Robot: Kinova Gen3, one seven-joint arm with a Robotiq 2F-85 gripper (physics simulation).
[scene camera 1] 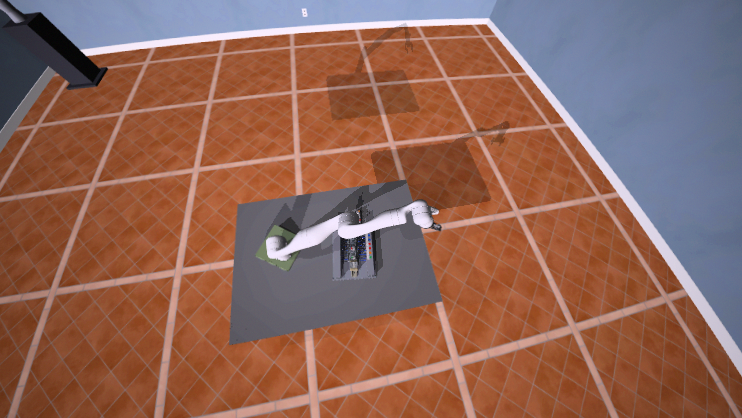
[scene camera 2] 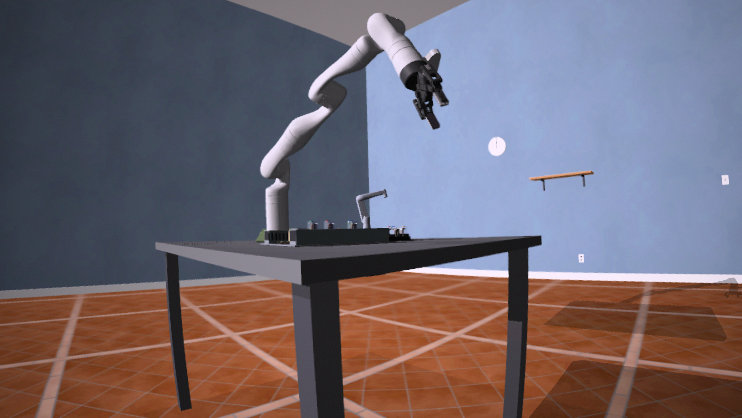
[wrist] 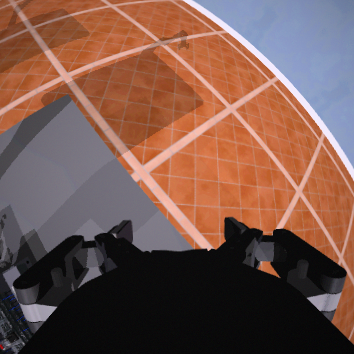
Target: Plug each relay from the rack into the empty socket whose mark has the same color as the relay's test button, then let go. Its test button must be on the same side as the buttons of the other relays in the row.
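Places are measured from the arm's base along level axes (x ahead, y left, z up), in millimetres.
Where they show: gripper, fingertip midpoint: [scene camera 2: 440,117] [wrist: 177,229].
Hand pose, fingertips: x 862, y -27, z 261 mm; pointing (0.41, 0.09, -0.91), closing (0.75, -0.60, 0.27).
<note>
After its pixels a point has its place.
My gripper [scene camera 1: 437,219] @[z 261, x 862, y -27 mm] [scene camera 2: 439,114] @[z 261, x 862, y -27 mm] [wrist: 177,229] @[z 261, x 862, y -27 mm] is open and empty, high above and beyond the table's edge, far from the relays. The grey socket housing [scene camera 1: 336,267] [scene camera 2: 342,236] stands on the table, with a strip of coloured marks [scene camera 1: 369,248] @[z 20, x 538, y -47 mm] along one side. Three relays [scene camera 2: 312,225] @[z 33, x 444, y -103 mm] [scene camera 2: 328,224] @[z 35, x 447, y -48 mm] [scene camera 2: 352,224] @[z 35, x 453, y 38 mm] show above the housing wall. A dark low rack [scene camera 2: 399,237] @[z -11, x 515, y 184 mm] with small relays [scene camera 2: 403,230] @[z 12, x 512, y 207 mm] is past its far end. Arm links partly cover this area in scene camera 1. Button sides and mark matches are too small to tell.
The grey table [scene camera 1: 290,306] @[z -22, x 32, y -315 mm] [scene camera 2: 441,254] @[z -35, x 920, y -126 mm] [wrist: 45,150] @[z -22, x 758, y 303 mm] carries the arm's green base plate [scene camera 1: 284,262] @[z -7, x 1, y -56 mm]. A small grey crane-like post [scene camera 2: 362,207] stands behind the housing. A corner of the wired housing interior [wrist: 10,320] @[z 5, x 457, y -5 mm] shows at the lower left of the wrist view.
</note>
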